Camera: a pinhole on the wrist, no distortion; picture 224 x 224 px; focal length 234.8 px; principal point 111.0 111.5 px. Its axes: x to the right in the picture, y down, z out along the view. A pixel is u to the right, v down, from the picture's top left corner.
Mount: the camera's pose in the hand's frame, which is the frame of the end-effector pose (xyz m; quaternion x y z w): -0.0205 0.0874 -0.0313 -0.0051 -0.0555 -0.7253 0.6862
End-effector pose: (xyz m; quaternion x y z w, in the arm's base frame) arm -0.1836 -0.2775 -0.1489 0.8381 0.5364 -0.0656 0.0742
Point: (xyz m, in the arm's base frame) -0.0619 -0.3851 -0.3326
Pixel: 71 136
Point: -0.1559 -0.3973 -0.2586
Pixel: 162 53
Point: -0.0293 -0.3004 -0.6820
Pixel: 112 200
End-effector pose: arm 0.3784 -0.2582 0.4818 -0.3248 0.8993 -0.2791 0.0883
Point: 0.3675 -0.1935 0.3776
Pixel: 85 87
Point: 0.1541 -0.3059 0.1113
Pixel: outside the picture
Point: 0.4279 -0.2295 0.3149
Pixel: 137 76
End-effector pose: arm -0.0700 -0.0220 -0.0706 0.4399 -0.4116 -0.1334 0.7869
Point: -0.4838 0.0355 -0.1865
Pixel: outside the picture
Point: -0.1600 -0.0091 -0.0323
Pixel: 216 80
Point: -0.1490 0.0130 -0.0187
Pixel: 171 72
